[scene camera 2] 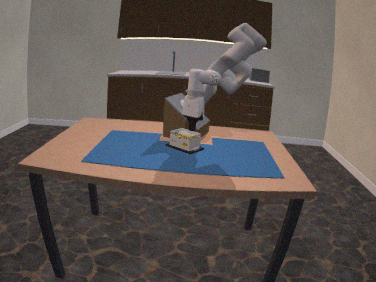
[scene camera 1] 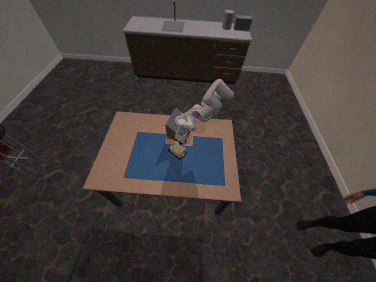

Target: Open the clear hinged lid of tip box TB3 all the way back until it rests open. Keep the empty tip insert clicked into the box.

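Places are measured from the arm's base along level axes (x ahead, y left, z up), in metres.
Pixels of known places: gripper, between the fingertips: [scene camera 2: 191, 130] [scene camera 1: 180, 143].
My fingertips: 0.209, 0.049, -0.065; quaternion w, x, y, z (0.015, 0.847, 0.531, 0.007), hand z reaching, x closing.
Observation:
Behind a point stands the place of what it marks, as x, y, z.
The tip box [scene camera 1: 177, 150] @[0.288, 0.034, -0.063] [scene camera 2: 185, 141] @[0.312, 0.037, -0.091] is a small whitish box with a yellow insert seen inside or on top. It stands upright on a thin black base on the blue mat. The clear lid is too small and faint for me to tell its angle. My gripper [scene camera 1: 183, 142] @[0.209, 0.049, -0.065] [scene camera 2: 192, 128] @[0.209, 0.049, -0.065] is shut with nothing between its fingers. It points down right behind the box's back edge, close to the box; whether it touches the box or lid I cannot tell. The box hides the fingertips in the scene camera 2 view.
A brown and grey block with a sloped top [scene camera 1: 172, 125] @[0.084, -0.057, 0.030] [scene camera 2: 173, 119] @[0.123, -0.061, -0.041] stands behind the box, close to my gripper and arm. The blue mat [scene camera 1: 207, 165] @[0.344, 0.326, -0.141] [scene camera 2: 240, 160] @[0.348, 0.299, -0.140] lies on the wooden table [scene camera 1: 107, 160] @[0.473, -0.581, -0.143] [scene camera 2: 55, 150] @[0.531, -0.575, -0.143]. A person's legs [scene camera 1: 350, 222] show at the right, off the table.

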